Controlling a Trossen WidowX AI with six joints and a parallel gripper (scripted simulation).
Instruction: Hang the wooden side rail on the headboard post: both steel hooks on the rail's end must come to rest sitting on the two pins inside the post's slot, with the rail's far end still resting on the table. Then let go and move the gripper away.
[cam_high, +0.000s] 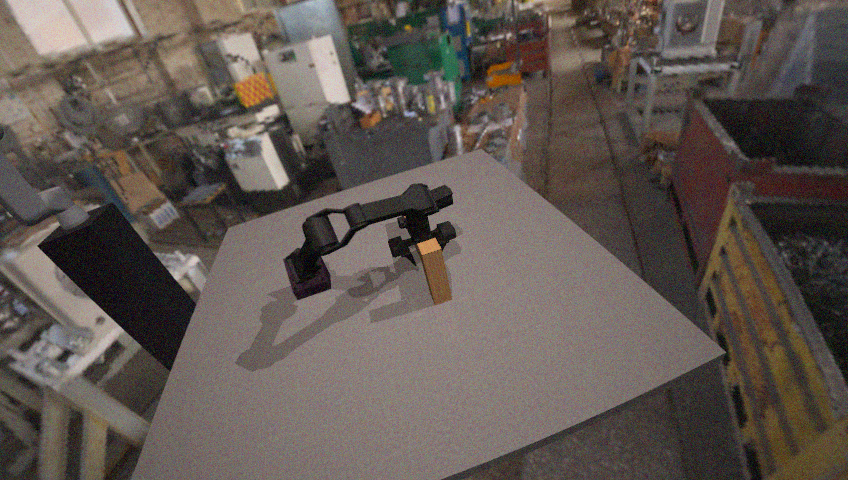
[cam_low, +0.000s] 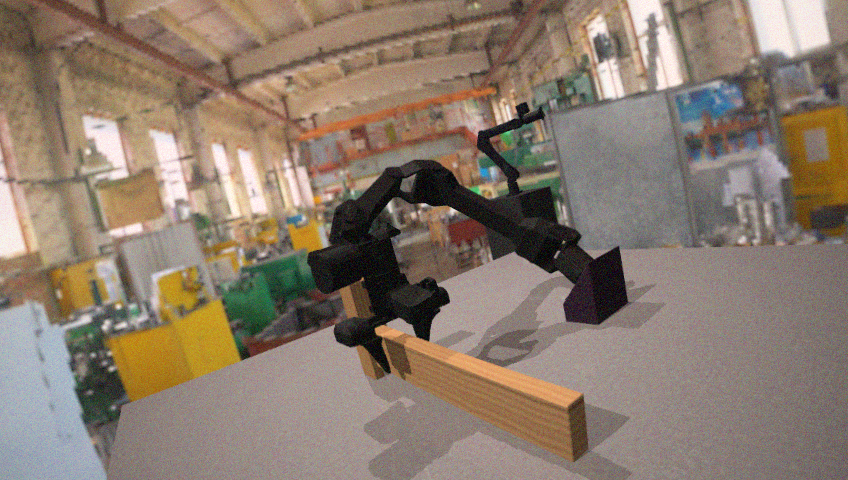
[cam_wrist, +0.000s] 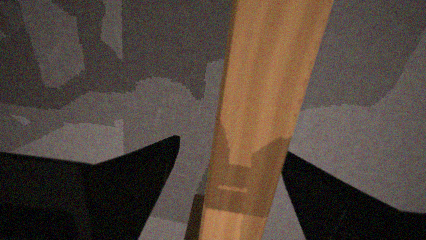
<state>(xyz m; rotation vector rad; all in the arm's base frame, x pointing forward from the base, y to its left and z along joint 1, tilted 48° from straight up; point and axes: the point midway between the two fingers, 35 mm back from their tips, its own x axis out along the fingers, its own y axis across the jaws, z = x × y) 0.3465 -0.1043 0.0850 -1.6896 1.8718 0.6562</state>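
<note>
Now: the wooden headboard post 1 cm behind my gripper tip, 11 cm to the right of it and 5 cm above it.
</note>
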